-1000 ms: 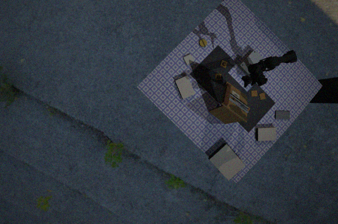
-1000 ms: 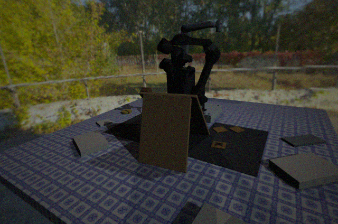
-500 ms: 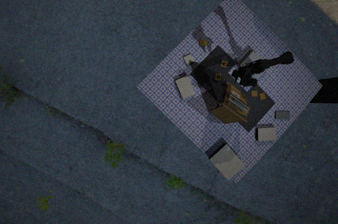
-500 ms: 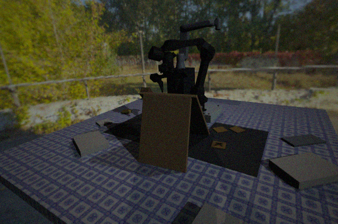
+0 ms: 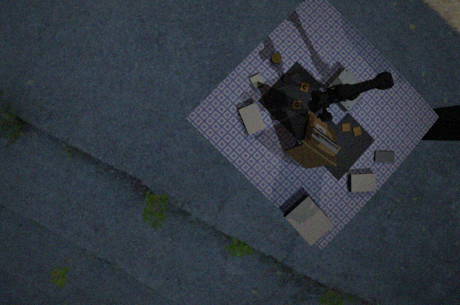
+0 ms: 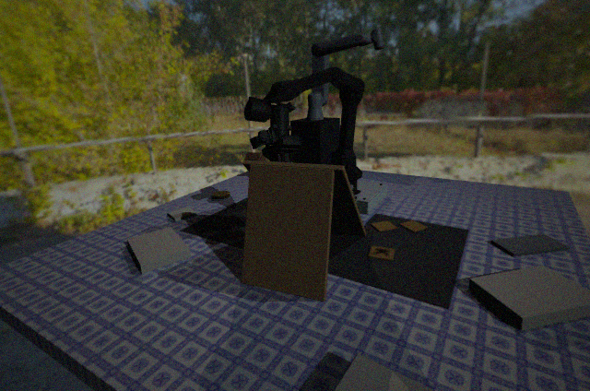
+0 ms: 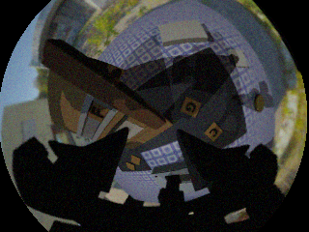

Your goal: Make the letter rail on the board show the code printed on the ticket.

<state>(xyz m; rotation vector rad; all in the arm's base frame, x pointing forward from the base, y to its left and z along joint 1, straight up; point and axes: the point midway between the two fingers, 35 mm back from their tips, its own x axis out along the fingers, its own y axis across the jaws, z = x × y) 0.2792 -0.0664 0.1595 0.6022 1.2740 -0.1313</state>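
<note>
Right now the letter tile marked g is 17 cm below my gripper tip and 9 cm to the right of it. The rest, counted from my gripper tip: brown letter board 16 cm to the left, 8 cm ahead, 7 cm below; letter tile marked f 11 cm to the left, 7 cm ahead; dark mat 17 cm below, 9 cm behind, 8 cm to the left.
</note>
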